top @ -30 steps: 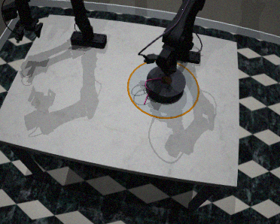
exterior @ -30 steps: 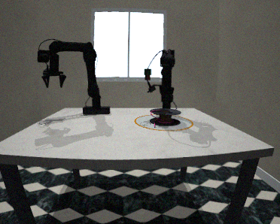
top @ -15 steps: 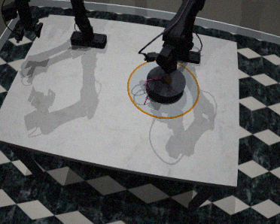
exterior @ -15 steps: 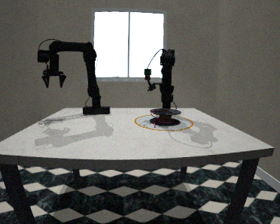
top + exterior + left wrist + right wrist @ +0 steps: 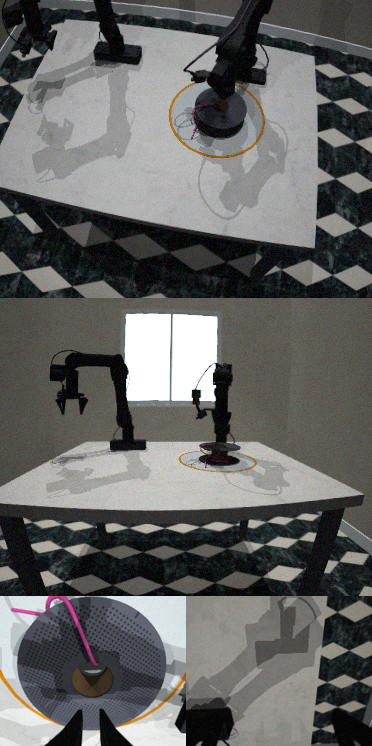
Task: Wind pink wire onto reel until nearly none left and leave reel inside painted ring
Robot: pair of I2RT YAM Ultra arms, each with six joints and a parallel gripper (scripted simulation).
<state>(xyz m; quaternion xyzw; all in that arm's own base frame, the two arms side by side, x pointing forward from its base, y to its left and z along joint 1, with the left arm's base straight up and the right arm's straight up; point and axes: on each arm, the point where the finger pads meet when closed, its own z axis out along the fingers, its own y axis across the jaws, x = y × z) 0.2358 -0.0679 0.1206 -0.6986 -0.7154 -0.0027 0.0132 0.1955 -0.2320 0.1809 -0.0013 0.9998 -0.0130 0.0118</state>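
Observation:
My left hand is 10 cm above the dark reel. From my left hand the other things lie so: orange painted ring: 1 cm behind, 1 cm to the right, 13 cm below.

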